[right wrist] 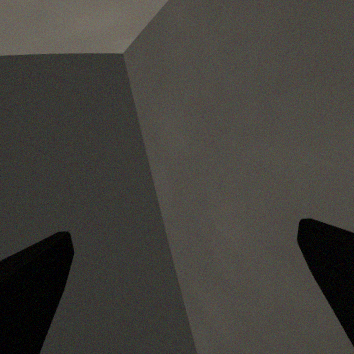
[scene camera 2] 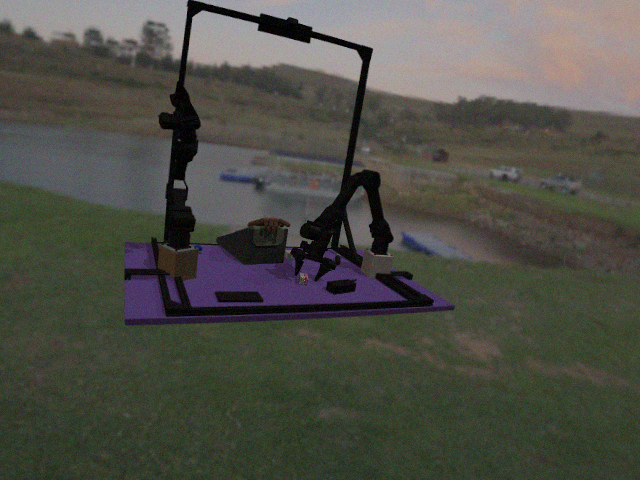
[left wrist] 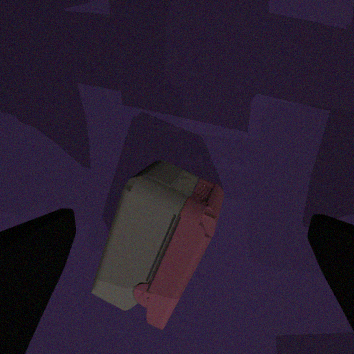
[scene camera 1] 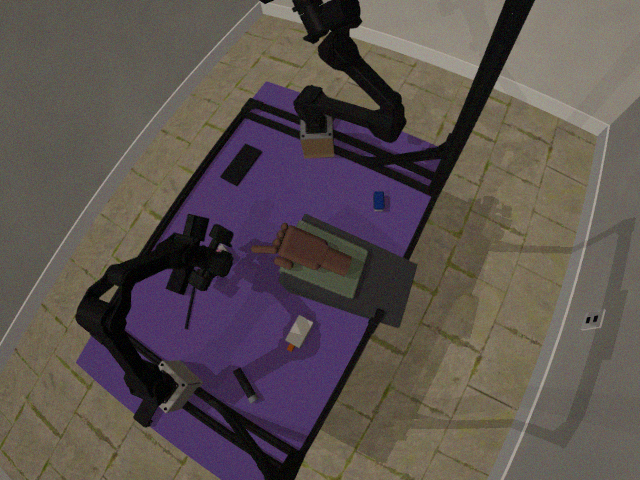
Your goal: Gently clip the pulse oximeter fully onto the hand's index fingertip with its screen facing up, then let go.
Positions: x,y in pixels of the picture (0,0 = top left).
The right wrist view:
my right gripper: 186,236
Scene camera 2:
my left gripper: 305,278
my right gripper: 182,88
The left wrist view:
my left gripper: 194,223
pulse oximeter: 159,232
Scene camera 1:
my left gripper: 224,259
